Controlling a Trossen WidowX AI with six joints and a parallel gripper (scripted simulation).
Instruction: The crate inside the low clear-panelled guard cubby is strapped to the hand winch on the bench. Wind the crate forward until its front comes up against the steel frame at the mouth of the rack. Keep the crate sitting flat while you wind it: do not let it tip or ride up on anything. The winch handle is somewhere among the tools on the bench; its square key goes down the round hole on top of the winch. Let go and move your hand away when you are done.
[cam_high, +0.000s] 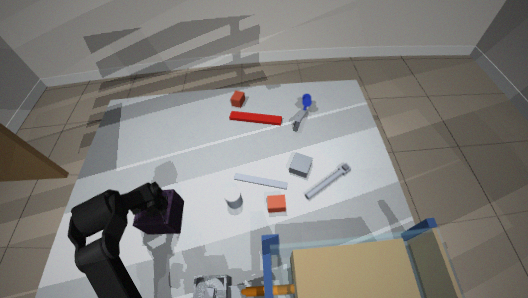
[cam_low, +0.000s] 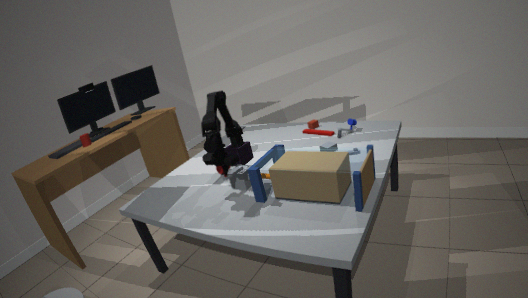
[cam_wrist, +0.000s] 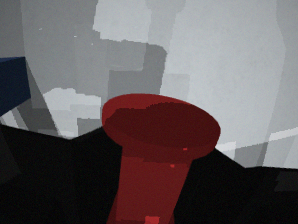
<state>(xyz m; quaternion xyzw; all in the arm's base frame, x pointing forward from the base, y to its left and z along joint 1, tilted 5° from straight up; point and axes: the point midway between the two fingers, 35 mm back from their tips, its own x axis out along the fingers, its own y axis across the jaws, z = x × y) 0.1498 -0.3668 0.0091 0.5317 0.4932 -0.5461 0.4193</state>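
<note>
Now: the blue steel frame 180 mm ahead of my gripper tip, 90 mm to the left of it and 10 mm below it. Also, from my gripper tip: red-knobbed handle (10 mm ahead, 40 mm to the left, 10 mm below); then grey winch (100 mm to the left, 80 mm below); then red knob (10 mm to the left, 20 mm above).
</note>
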